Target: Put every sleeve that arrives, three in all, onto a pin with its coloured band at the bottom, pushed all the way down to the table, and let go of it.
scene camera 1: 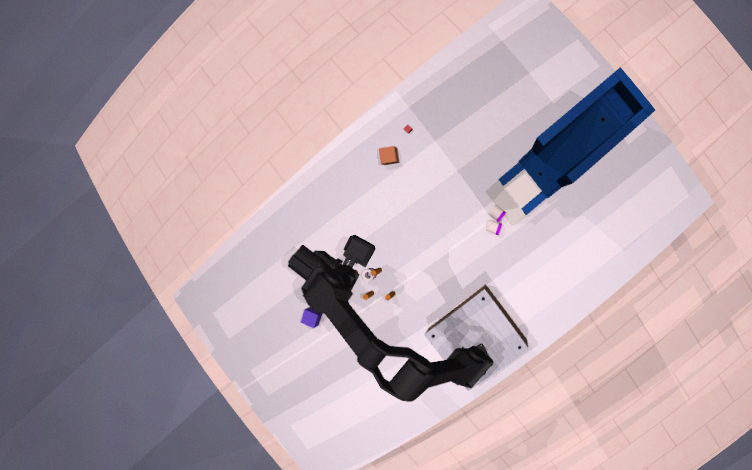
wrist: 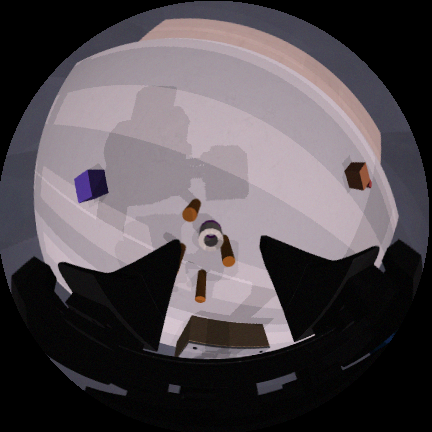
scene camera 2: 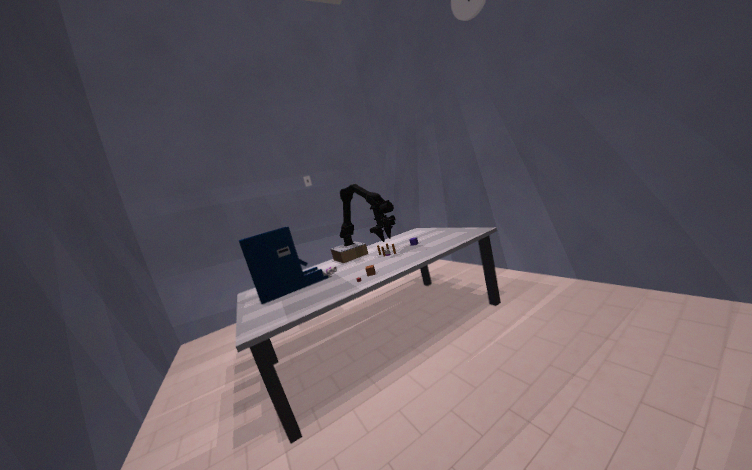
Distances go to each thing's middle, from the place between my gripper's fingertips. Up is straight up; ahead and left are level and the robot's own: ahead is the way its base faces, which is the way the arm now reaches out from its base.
Scene:
Now: the purple cube (wrist: 91, 183) 50 mm behind my hand, 200 mm to the left of it and 70 mm below it.

